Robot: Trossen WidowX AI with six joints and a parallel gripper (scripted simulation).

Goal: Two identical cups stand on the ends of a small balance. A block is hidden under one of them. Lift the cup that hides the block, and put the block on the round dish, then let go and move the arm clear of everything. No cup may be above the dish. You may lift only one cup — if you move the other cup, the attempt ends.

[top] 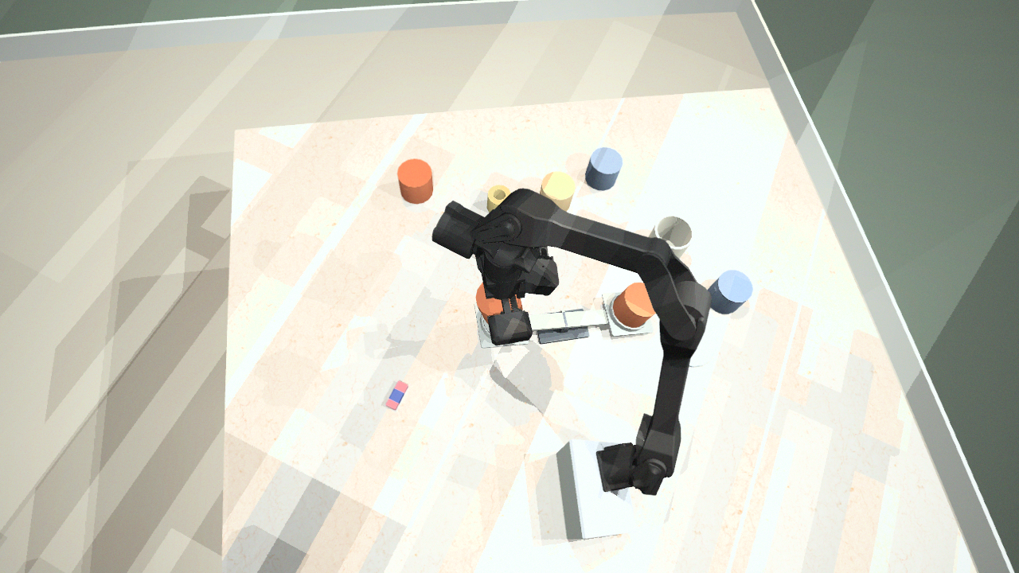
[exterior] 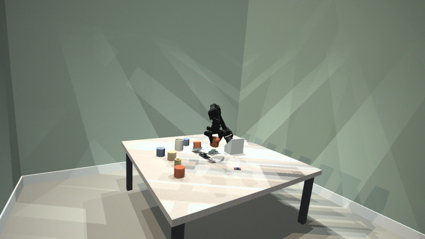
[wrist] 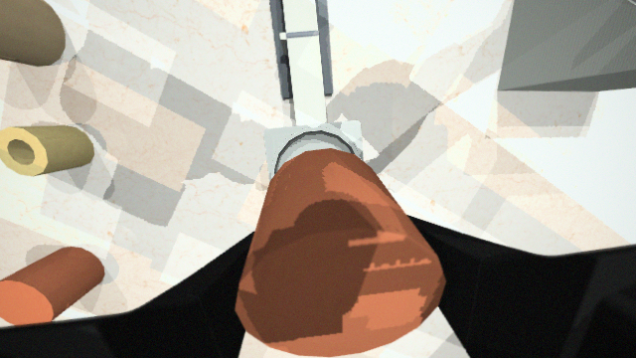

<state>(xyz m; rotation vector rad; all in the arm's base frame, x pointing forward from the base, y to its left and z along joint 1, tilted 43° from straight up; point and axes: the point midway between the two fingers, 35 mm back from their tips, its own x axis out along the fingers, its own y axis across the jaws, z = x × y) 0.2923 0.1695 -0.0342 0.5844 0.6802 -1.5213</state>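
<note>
My gripper tip is now 70 mm above the small teal block and 10 mm to the left of it. Also, from my gripper tip: yellow ring (290 mm ahead, 130 mm below, 50 mm to the right); then blue eraser (200 mm to the left, 150 mm below, 90 mm behind); then pale blue round dish (390 mm to the right, 160 mm below, 70 mm behind).
</note>
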